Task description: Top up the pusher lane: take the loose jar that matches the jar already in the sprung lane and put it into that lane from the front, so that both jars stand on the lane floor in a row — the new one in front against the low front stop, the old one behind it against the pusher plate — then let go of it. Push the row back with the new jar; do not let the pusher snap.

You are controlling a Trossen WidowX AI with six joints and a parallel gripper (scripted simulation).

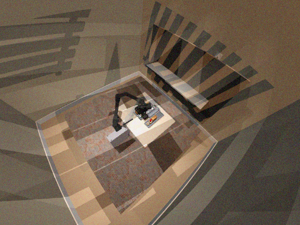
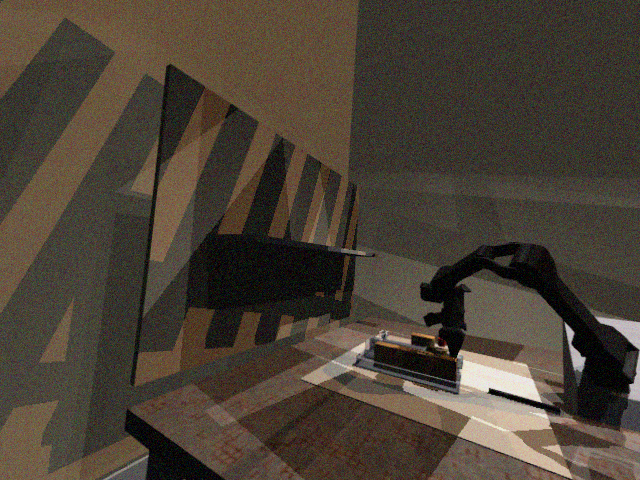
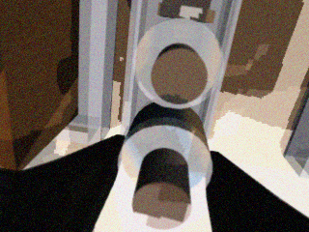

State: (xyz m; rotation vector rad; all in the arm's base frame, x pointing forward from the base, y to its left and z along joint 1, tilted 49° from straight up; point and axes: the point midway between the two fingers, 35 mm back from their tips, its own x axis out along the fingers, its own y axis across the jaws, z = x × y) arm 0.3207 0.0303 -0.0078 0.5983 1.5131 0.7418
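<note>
Now: the grey lane 160 mm ahead of my gripper tip, 10 mm to the right of it and 30 mm below it. The rest, counted from my gripper tip: thin black rod: 160 mm behind, 50 mm to the left, 50 mm below; then wall shelf: 510 mm ahead, 20 mm to the left, 310 mm above.
</note>
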